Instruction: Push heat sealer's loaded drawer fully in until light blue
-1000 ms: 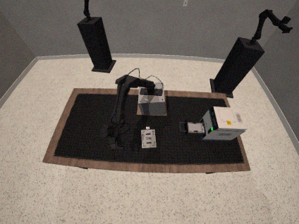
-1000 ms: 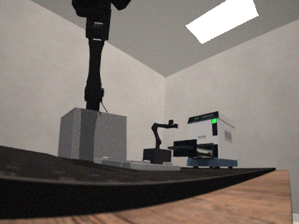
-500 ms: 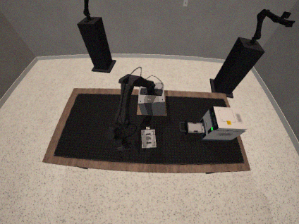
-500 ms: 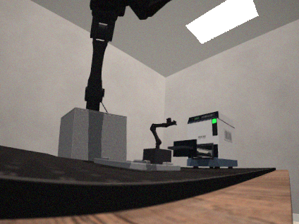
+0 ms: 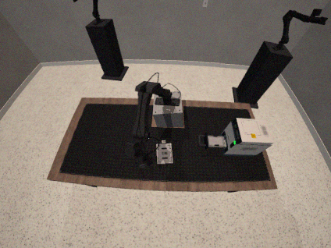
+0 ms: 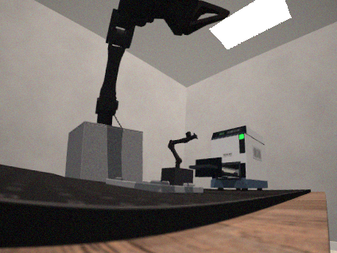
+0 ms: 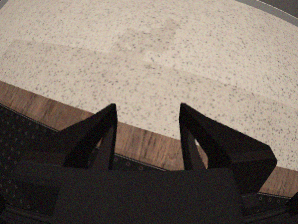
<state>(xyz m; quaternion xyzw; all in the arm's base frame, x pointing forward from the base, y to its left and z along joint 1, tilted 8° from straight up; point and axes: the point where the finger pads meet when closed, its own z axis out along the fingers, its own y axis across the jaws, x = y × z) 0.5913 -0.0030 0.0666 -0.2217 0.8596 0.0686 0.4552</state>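
Right now the sealer drawer is 36 cm behind my hand, 42 cm to the left of it and 17 cm below it.
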